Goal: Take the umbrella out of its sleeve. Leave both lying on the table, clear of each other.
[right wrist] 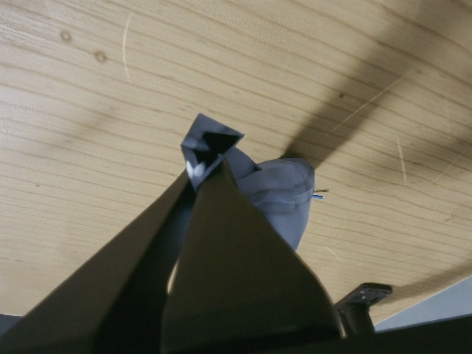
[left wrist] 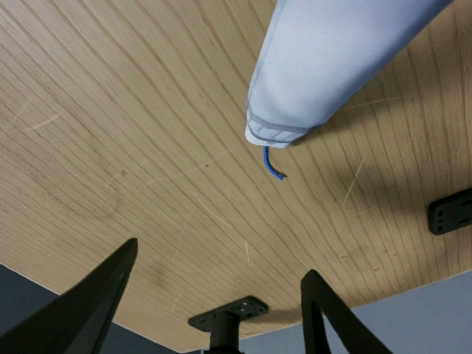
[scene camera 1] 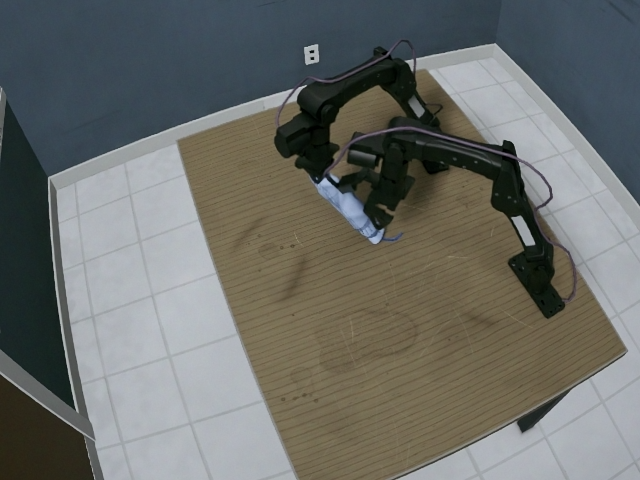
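The pale blue sleeve stretches diagonally between the grippers and looks tilted, with its held end higher. The umbrella is mostly hidden inside; its white end peeks from the sleeve's hemmed opening. A blue cord hangs from that end. My right gripper is shut on the sleeve's closed end, with folded cloth bunched at its fingertips. My left gripper is open and empty, beside the cord end in the scene view.
The wooden table lies beneath both arms. The two forearms are close together above the sleeve. Black arm bases stand near the table's right edge in the scene view. A wall runs behind the table.
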